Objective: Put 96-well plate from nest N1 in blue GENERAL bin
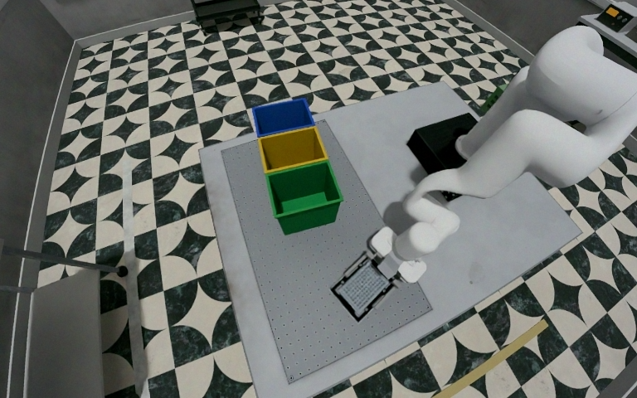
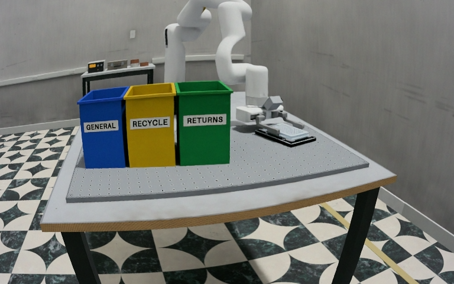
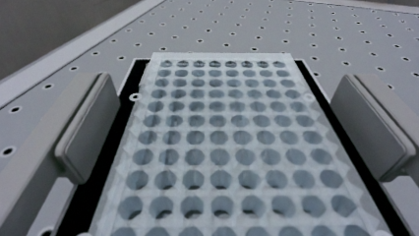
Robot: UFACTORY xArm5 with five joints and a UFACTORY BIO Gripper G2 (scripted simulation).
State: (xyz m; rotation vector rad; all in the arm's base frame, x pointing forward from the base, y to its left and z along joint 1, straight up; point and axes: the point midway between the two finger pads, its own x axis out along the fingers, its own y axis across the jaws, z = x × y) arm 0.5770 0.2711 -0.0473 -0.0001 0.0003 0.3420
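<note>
Right now the clear 96-well plate is 10 mm below my hand. From my hand the other things lie so: yellow recycle bin: 420 mm to the right, 70 mm ahead, 60 mm above; then green returns bin: 280 mm to the right, 80 mm ahead, 60 mm above; then black plate nest N1: 20 mm below.
</note>
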